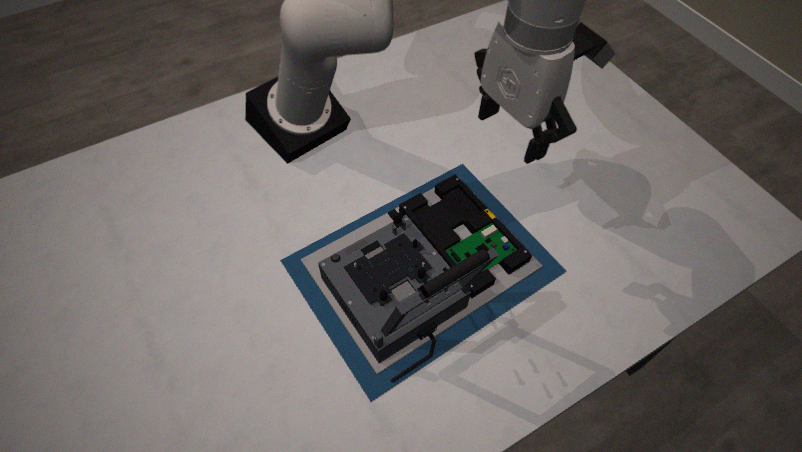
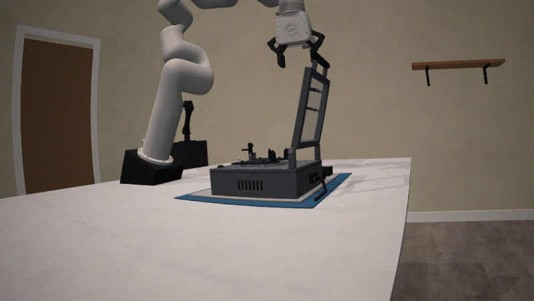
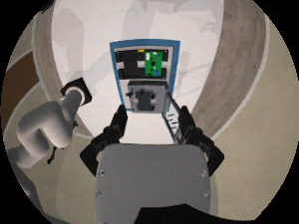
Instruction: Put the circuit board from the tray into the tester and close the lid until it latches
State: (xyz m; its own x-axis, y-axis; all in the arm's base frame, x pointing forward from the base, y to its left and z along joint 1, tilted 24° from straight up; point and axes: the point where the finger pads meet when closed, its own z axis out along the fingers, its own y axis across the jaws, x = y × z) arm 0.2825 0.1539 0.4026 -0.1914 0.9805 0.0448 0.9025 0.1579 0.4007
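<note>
Right now my hand is 300 mm above the green circuit board. Also, from my hand: lid: 120 mm ahead, 150 mm to the right, 130 mm below; pin plate: 170 mm to the right, 240 mm below; tester: 20 mm ahead, 130 mm to the right, 200 mm below.
</note>
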